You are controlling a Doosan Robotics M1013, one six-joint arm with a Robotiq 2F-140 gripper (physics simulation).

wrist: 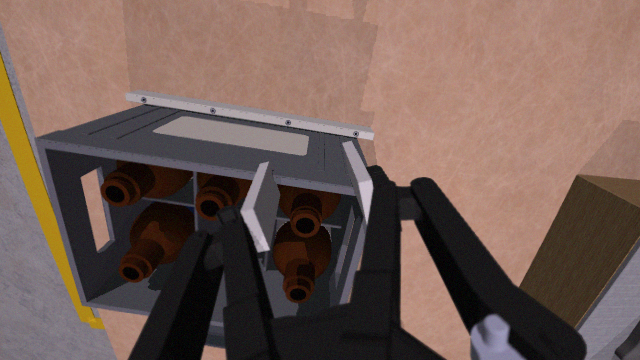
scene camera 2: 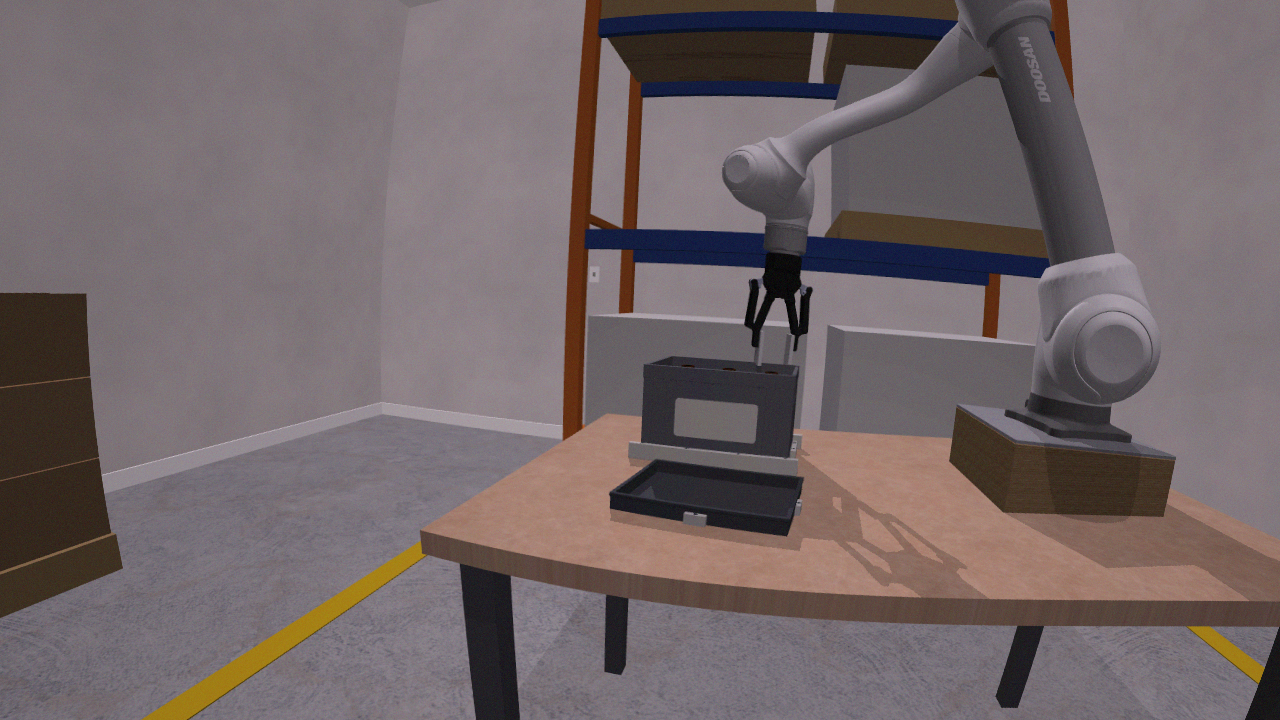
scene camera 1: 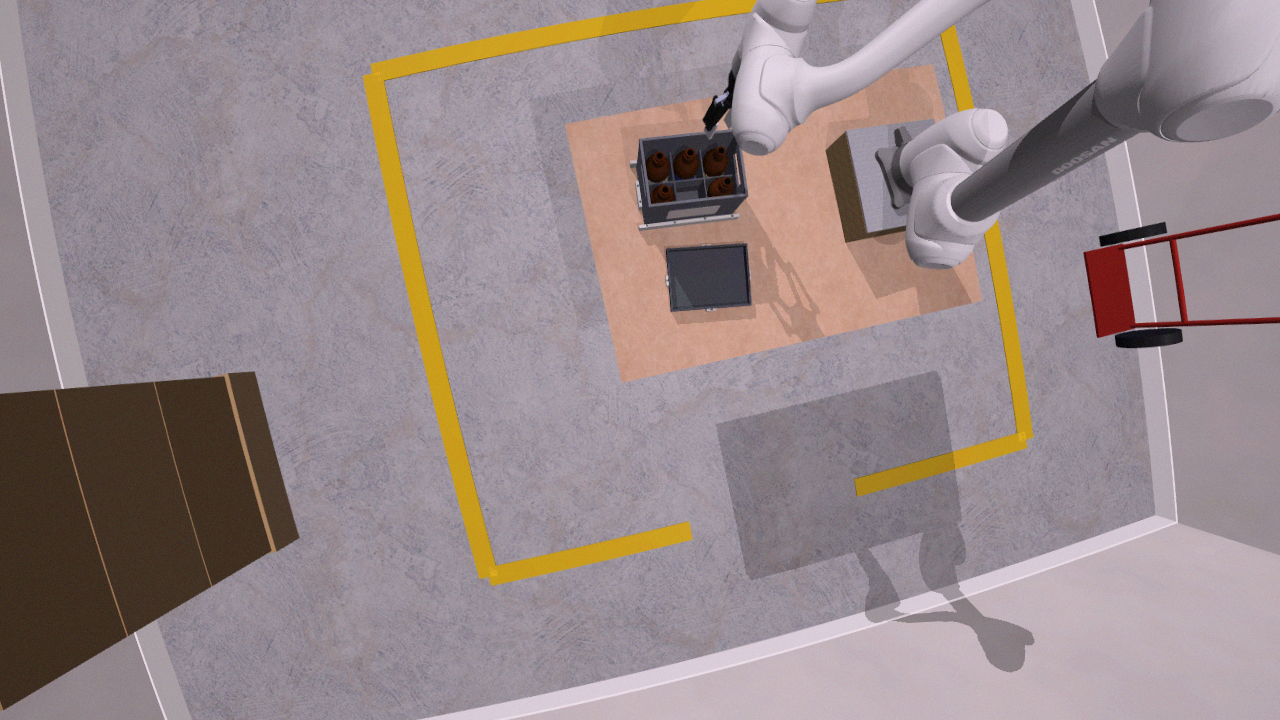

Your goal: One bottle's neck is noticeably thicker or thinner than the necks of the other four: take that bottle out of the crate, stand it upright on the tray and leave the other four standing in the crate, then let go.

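Places are measured from the arm's base along level axes (x ahead, y left, z up), in metres.
Pixels of known places: gripper, between the fingertips: (wrist: 310, 169) (scene camera 2: 772, 366) (scene camera 1: 717, 129); arm's base, origin of its link: (scene camera 2: 1064, 428) (scene camera 1: 908, 173).
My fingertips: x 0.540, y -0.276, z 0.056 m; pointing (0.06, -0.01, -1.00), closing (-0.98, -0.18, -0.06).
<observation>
Ahead of a thing's pixels: the offset from my fingertips to its top centre. "*": to the spot under its first point. Level surfaces: height alone.
A dark grey crate {dx +0.100, dy +0.080, dz +0.007 m} (scene camera 1: 657, 210) (scene camera 2: 657, 402) (wrist: 110, 127) holds five brown bottles in a six-cell grid, with its front middle cell empty. The back row holds the left bottle {dx +0.174, dy +0.016, dz -0.005 m} (scene camera 1: 657, 166) (wrist: 116, 192), middle bottle {dx +0.091, dy +0.035, dz -0.005 m} (scene camera 1: 686, 162) (wrist: 211, 202) and right bottle {dx +0.009, dy +0.057, dz -0.005 m} (scene camera 1: 716, 161) (wrist: 306, 222). The front left bottle {dx +0.193, dy +0.107, dz -0.005 m} (scene camera 1: 662, 193) (wrist: 134, 269) and front right bottle {dx +0.023, dy +0.142, dz -0.005 m} (scene camera 1: 720, 187) (wrist: 298, 290) stand before them. I cannot tell surely whose neck differs. My gripper (scene camera 1: 709, 134) (scene camera 2: 774, 351) (wrist: 310, 169) is part open and empty, above the back right rim. The low dark tray {* dx +0.119, dy +0.357, dz -0.163 m} (scene camera 1: 709, 277) (scene camera 2: 716, 490) is empty.
Light rails (scene camera 1: 689, 222) (scene camera 2: 711, 456) (wrist: 250, 116) run beside the crate's base. The wooden table {dz -0.168 m} (scene camera 1: 644, 340) (scene camera 2: 895, 528) also carries the robot's wooden pedestal (scene camera 1: 845, 188) (scene camera 2: 1056, 474) (wrist: 575, 255) on the right. A shelf rack (scene camera 2: 586, 179) stands behind.
</observation>
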